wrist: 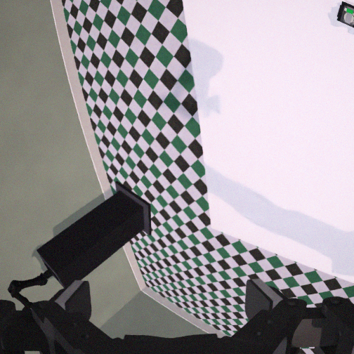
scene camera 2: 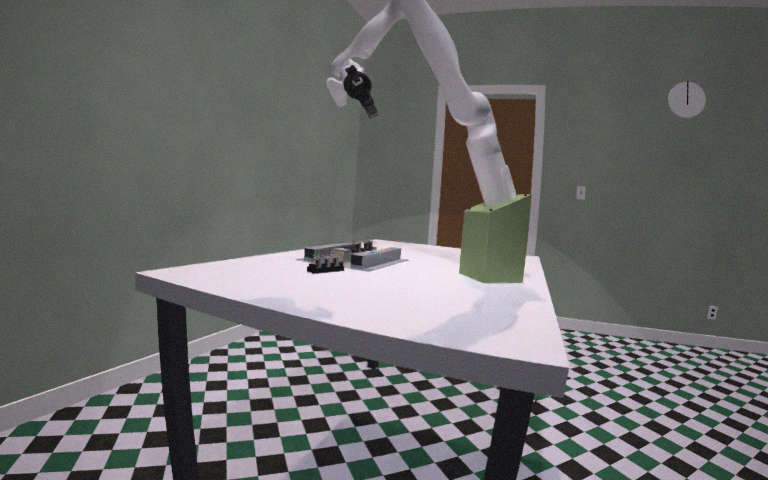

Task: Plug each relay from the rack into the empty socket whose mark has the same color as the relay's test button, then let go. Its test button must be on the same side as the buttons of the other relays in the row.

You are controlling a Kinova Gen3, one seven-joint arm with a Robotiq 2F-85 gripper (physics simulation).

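The black rack stands on the table with several relays upright in it. Behind it lies the panel with two grey ducts and small coloured marks. Dark relays and a beige block show between the ducts. Socket marks and test button colours are too small to tell in the scene view. In the wrist view, a small black part with a green spot is cut off at the top right corner. My gripper is open and empty, high above the table and well clear of the rack.
The white table bears the green arm base at its right. The arm's shadow crosses the table top. A black box-shaped fixture on a jointed bracket is at the wall in the wrist view. A door is behind the arm.
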